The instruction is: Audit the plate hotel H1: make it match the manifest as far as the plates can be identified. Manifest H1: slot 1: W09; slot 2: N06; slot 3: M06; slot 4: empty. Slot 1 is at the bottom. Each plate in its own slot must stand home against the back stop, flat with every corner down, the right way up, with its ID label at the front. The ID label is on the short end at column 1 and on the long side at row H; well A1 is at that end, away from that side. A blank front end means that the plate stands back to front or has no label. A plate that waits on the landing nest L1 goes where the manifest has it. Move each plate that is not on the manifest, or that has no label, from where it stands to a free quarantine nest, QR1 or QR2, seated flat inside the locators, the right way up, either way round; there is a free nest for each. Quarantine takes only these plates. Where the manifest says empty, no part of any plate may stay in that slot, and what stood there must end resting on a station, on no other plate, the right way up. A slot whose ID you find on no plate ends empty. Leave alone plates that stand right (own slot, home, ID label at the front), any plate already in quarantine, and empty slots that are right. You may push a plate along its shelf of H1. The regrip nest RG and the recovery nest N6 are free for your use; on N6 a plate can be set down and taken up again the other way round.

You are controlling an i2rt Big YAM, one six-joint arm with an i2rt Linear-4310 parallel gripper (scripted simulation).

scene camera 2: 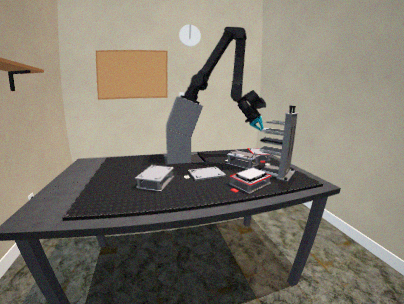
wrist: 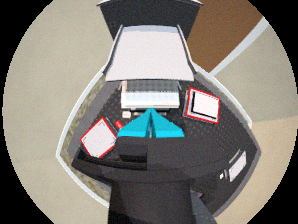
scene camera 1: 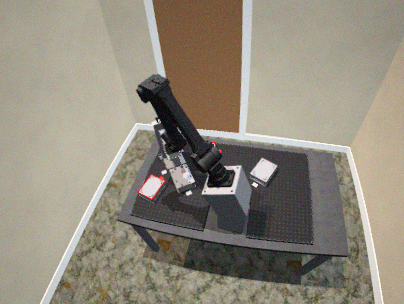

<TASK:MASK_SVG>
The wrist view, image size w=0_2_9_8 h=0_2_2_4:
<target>gripper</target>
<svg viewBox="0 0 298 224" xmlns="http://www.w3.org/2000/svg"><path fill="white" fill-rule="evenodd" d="M78 149L71 166L99 182L112 186L107 224L193 224L189 186L205 181L230 167L224 150L220 148L213 134L185 137L181 128L159 115L153 108L148 108L144 114L119 130L114 148L122 161L86 155L81 149Z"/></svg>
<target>white well plate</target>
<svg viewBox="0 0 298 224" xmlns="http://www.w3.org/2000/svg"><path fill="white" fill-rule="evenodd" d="M123 81L122 108L179 108L177 81Z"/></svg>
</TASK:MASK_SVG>
